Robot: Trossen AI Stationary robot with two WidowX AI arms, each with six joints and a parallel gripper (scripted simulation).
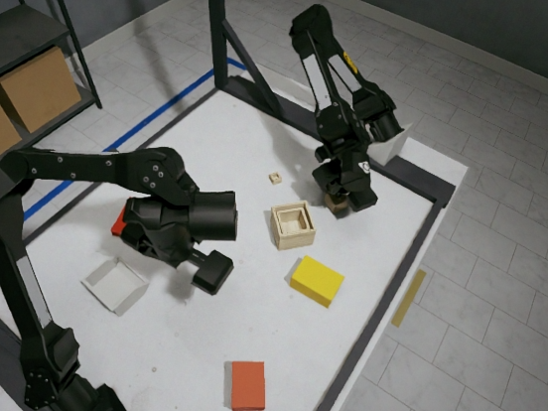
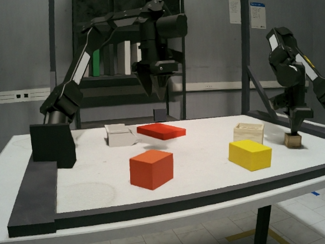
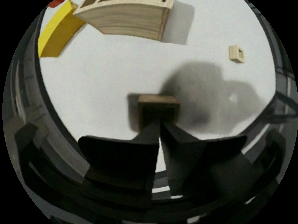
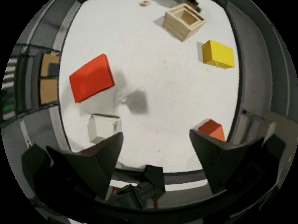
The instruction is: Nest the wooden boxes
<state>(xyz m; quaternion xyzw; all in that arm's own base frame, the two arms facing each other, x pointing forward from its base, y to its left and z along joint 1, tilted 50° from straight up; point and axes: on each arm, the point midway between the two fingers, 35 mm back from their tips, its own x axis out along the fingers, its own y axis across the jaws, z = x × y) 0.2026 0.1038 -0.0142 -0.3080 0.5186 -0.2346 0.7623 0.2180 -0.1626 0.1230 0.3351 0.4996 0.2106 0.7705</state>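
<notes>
Now: the small wooden box 50 mm below my left hand. From my left hand the other things lie so: medium wooden box: 20 mm behind, 150 mm to the right, 40 mm below; biggest wooden box: 20 mm behind, 150 mm to the right, 50 mm below; tiny wooden box: 160 mm behind, 60 mm to the right, 60 mm below.
</notes>
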